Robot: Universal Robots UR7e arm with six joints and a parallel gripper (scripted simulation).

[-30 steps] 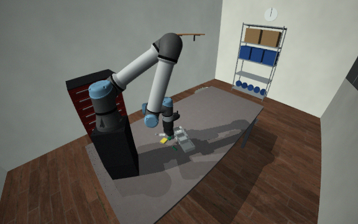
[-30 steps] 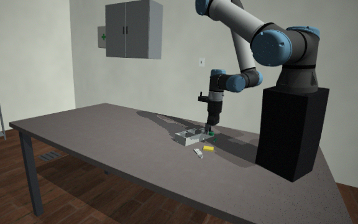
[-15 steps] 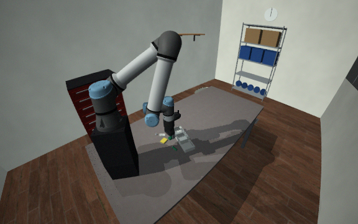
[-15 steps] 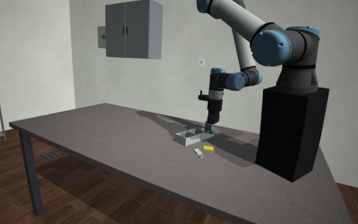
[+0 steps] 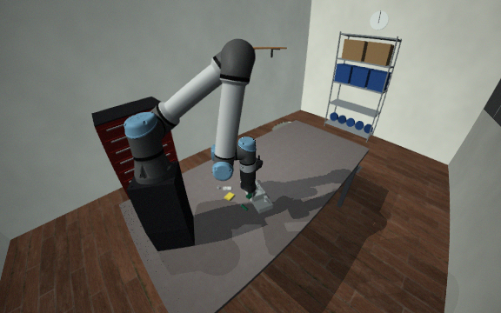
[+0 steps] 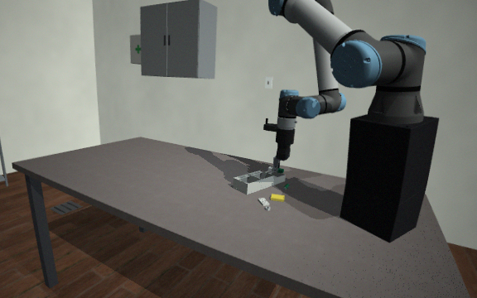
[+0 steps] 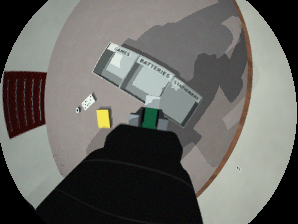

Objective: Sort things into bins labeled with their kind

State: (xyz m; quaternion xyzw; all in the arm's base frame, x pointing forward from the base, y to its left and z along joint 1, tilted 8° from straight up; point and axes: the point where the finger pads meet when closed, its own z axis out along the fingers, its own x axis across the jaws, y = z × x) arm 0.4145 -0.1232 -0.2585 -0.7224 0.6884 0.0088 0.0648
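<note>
My hand is 5 cm past the yellow block, 13 cm to the right of it and 8 cm above it. The rest, counted from my hand: slim green thing: 5 cm behind, 8 cm below.
</note>
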